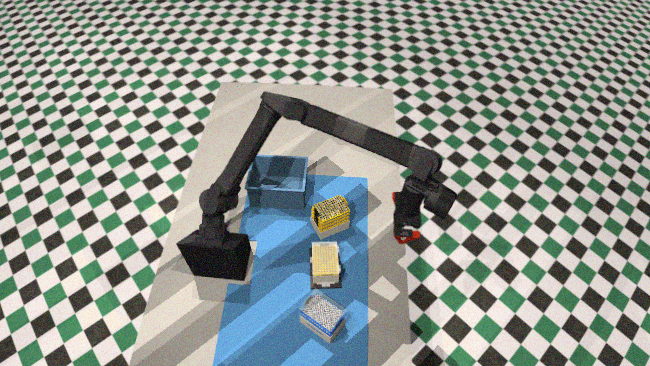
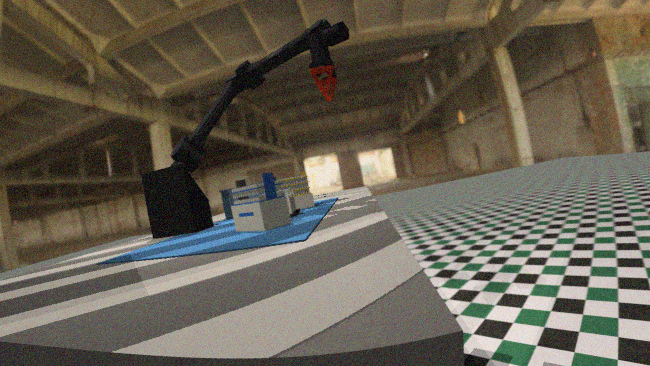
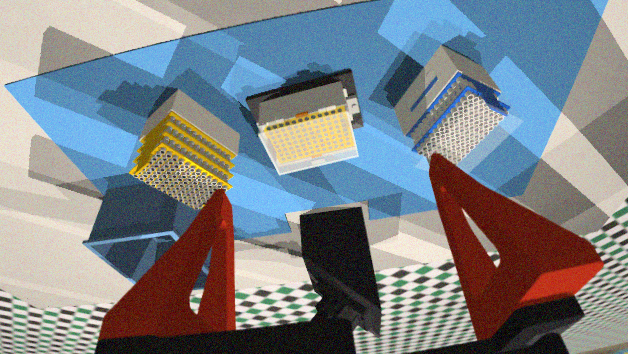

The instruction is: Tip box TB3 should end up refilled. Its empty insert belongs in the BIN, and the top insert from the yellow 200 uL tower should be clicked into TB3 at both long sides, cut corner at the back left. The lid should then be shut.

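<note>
Tip box TB3 stands in the middle with a yellow insert showing through its clear lid, which looks shut. Its side catches and cut corner are too small to tell. The yellow 200 uL tower stands towards the bin, turned at an angle, with several yellow inserts stacked on a grey base. The BIN is a blue open box; its contents are unclear. My gripper is open and empty, high above and beyond the outer table edge, away from all the boxes.
A blue-edged rack with white tips stands on the other side of TB3. A dark holder surrounds TB3's foot. The boxes stand on a blue mat. The black arm base stands opposite my gripper.
</note>
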